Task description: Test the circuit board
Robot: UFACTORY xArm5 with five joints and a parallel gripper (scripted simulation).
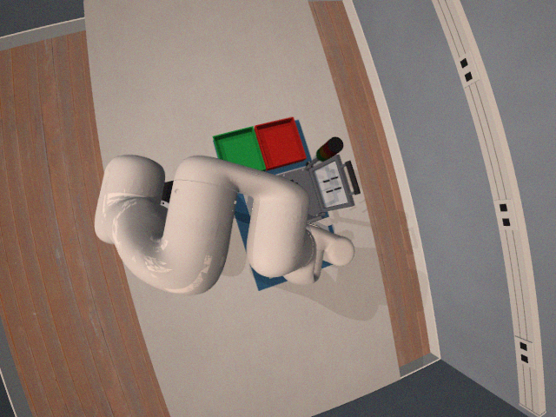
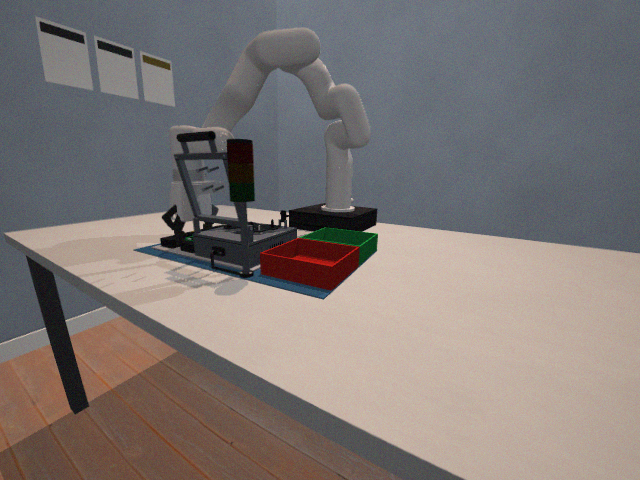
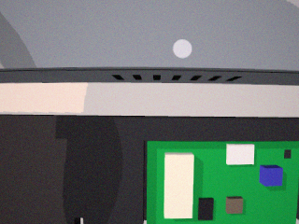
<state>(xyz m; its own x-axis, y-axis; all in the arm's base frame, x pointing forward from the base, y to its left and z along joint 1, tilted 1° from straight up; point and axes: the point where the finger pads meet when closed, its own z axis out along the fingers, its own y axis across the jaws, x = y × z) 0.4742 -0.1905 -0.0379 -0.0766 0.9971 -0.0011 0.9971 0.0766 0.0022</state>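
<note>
The green circuit board is right at my hand. Also, from my hand: black block: 120 mm behind, 220 mm to the left, 60 mm above; red bin: 20 mm behind, 370 mm to the left, 10 mm below; green bin: 170 mm behind, 360 mm to the left, 10 mm below.
</note>
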